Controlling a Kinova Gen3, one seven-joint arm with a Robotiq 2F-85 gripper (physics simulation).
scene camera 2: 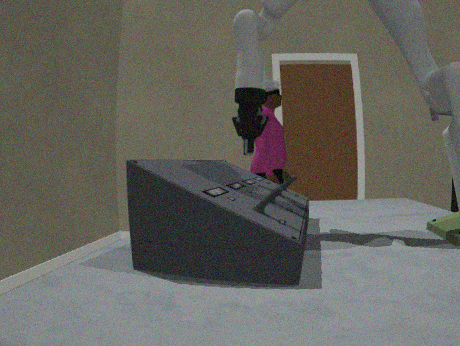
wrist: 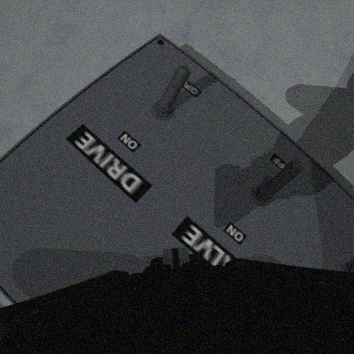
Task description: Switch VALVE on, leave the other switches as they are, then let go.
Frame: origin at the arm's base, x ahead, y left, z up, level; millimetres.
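Where they show: gripper, between the fingertips: (scene camera 2: 248,155) (wrist: 175,264).
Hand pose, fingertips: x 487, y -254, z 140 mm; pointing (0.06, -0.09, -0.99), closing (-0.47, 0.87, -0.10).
Observation:
Things, the pixels of their top centre, and the offset from my fingertips. "pt": a spot on its surface instead. Level surfaces: height alone.
- VALVE lever, centre of its top: (wrist: 286,179) dx -78, dy +57, dz -53 mm
- label, a spot on its surface: (wrist: 234,233) pt dx -22, dy +39, dz -73 mm
- partly covered VALVE sign, a spot on its surface: (wrist: 200,239) pt dx -8, dy +13, dz -63 mm
- DRIVE lever, centre of its top: (wrist: 170,81) dx -115, dy -58, dz -53 mm
- long lever, centre of its top: (scene camera 2: 269,185) dx -5, dy +285, dz -53 mm
- table, height of its surface: dz -182 mm
The dark sloped switch console (scene camera 2: 210,240) (wrist: 55,200) stands on the table. In the wrist view, the VALVE lever (wrist: 277,181) leans toward its OFF label, away from the ON label (wrist: 234,233) and the partly covered VALVE sign (wrist: 200,239). The DRIVE lever (wrist: 172,92) also leans toward its OFF label. In the scene view a long lever (scene camera 2: 276,193) sticks up from the slope; its label cannot be read. My gripper (scene camera 2: 248,146) (wrist: 175,264) is shut and empty, above the console and apart from the levers, over the side where the signs are.
A green object (scene camera 2: 447,226) lies on the table (scene camera 2: 200,315) at the right edge of the scene view. A person in pink (scene camera 2: 270,142) stands behind the console, in front of a brown door (scene camera 2: 322,135). Arm shadows fall across the console and table.

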